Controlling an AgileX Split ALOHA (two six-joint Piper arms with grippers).
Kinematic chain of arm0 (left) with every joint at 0, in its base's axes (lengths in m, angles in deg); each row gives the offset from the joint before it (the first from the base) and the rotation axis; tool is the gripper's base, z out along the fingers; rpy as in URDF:
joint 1: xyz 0 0 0.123 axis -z
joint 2: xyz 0 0 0 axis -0.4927 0.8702 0
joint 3: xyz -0.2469 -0.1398 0.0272 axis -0.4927 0.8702 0
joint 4: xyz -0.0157 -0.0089 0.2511 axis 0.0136 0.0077 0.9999
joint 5: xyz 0 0 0 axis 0.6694 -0.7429 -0.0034
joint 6: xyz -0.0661 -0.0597 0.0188 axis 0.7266 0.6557 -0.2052
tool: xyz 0 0 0 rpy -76.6 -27.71 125.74
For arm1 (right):
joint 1: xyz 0 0 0.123 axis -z
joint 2: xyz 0 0 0 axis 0.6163 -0.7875 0
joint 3: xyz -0.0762 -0.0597 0.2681 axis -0.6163 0.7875 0
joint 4: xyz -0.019 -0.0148 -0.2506 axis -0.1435 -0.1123 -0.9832
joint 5: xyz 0 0 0 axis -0.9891 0.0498 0.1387
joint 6: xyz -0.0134 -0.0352 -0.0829 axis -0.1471 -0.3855 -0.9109
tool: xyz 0 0 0 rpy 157.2 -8.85 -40.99
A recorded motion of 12 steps. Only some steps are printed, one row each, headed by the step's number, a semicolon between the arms.
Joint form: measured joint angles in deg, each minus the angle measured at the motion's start. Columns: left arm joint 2, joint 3, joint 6, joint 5, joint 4, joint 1; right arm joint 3, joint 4, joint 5, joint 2, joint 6, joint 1.
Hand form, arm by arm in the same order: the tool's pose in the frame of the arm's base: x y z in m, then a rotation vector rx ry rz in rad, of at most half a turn. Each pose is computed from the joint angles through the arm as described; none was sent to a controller.
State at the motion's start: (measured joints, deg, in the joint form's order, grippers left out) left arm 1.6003 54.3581 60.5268 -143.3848 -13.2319 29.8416; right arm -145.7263 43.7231 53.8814 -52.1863 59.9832 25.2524
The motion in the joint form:
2: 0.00 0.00 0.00 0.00 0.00 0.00; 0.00 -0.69 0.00 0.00 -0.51 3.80
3: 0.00 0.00 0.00 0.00 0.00 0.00; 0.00 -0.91 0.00 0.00 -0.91 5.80
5: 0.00 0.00 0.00 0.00 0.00 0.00; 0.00 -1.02 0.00 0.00 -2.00 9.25
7: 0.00 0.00 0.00 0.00 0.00 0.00; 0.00 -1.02 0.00 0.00 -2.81 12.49
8: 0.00 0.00 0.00 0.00 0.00 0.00; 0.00 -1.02 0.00 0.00 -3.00 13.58
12: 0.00 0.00 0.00 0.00 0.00 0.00; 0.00 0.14 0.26 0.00 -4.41 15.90
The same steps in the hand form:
2: -0.0071 -0.0011 0.2664 0.0311 2.1152 -0.0052; 0.4207 0.0567 0.2671 0.0122 2.8989 -0.1021
3: -0.0071 -0.0011 0.2664 0.0311 2.1152 -0.0052; 0.4224 0.0417 0.2671 0.0514 2.8990 -0.1149
5: -0.0071 -0.0011 0.2664 0.0311 2.1152 -0.0052; 0.4242 0.0161 0.2671 0.1105 2.8998 -0.1315
7: -0.0071 -0.0011 0.2664 0.0311 2.1152 -0.0052; 0.4244 -0.0080 0.2671 0.1721 2.8995 -0.1437
8: -0.0071 -0.0011 0.2664 0.0311 2.1152 -0.0052; 0.4242 -0.0160 0.2671 0.1950 2.8990 -0.1476
12: -0.0071 -0.0011 0.2664 0.0311 2.1152 -0.0052; 0.4229 -0.0315 0.2668 0.2259 2.9061 -0.1304

